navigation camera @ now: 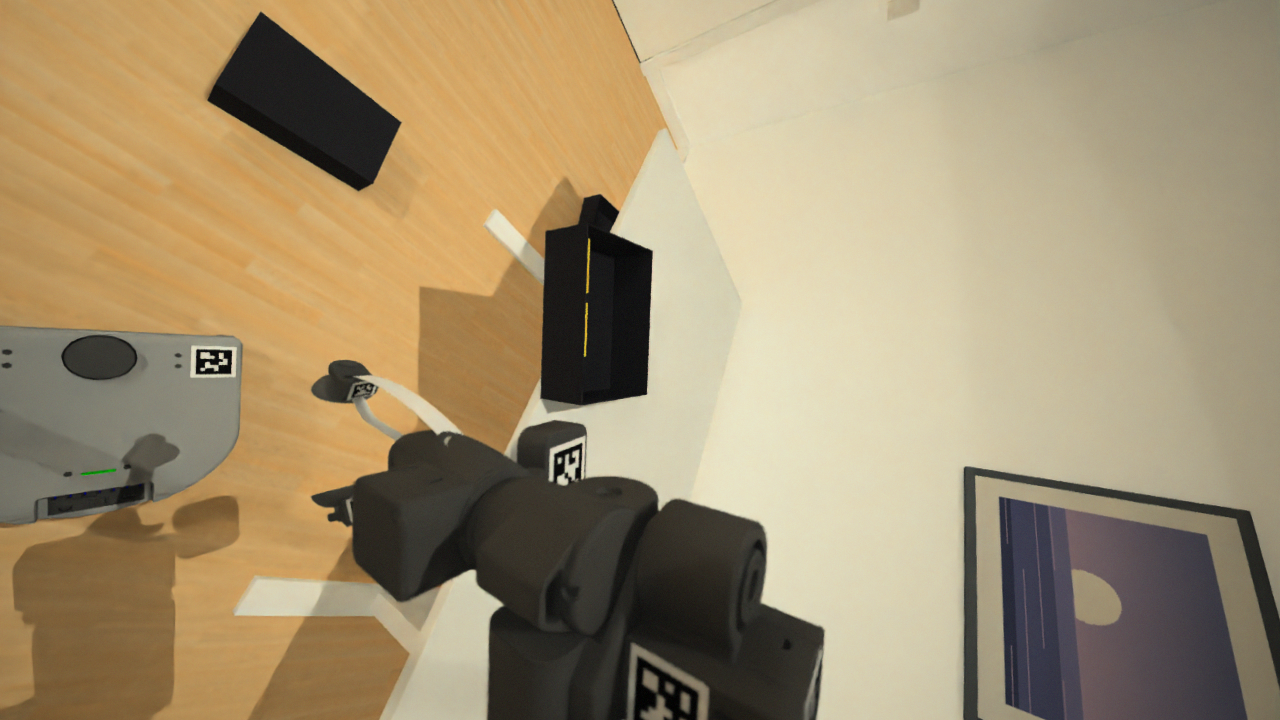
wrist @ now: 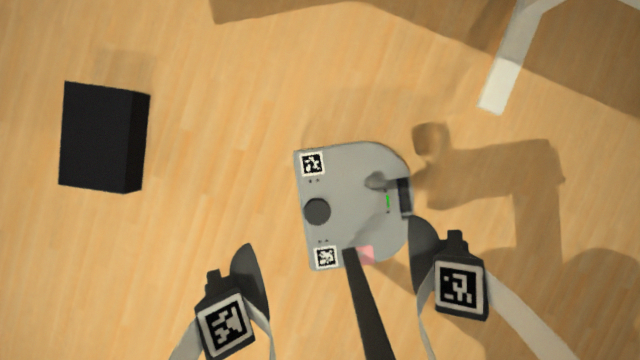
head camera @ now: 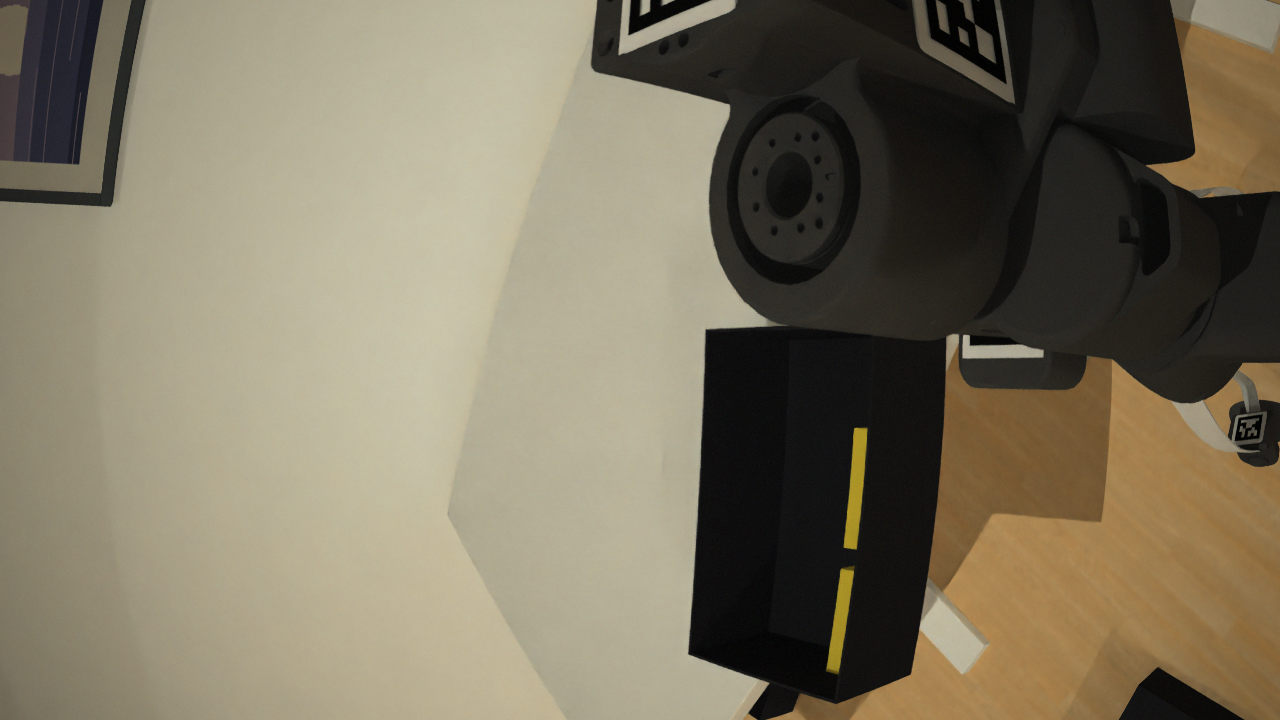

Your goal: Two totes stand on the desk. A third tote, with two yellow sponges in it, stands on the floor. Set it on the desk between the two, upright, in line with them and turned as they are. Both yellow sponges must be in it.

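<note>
A black open-topped tote (head camera: 905,501) (navigation camera: 562,322) stands upright on the pale desk (head camera: 590,358) (navigation camera: 693,268). Two yellow sponges show inside it, one (head camera: 856,488) (navigation camera: 588,265) and another (head camera: 840,619) (navigation camera: 586,329), end to end along one long wall. A dark piece (head camera: 774,702) (navigation camera: 597,212) shows beyond the tote's far end; I cannot tell if it is another tote. My gripper (navigation camera: 342,445) (wrist: 334,255) is open with nothing between its fingers, off the desk's front side and over the floor, apart from the tote. In the head view the wrist hides part of the desk.
A flat-topped black box (head camera: 1186,702) (navigation camera: 308,102) (wrist: 95,137) lies on the floor. My base (navigation camera: 116,411) (wrist: 350,200) is below the gripper, with a pink patch (wrist: 367,254) by the mast (wrist: 370,310). White desk legs (head camera: 955,629) (navigation camera: 304,597) (wrist: 502,85) show. A picture (navigation camera: 1109,600) hangs on the wall.
</note>
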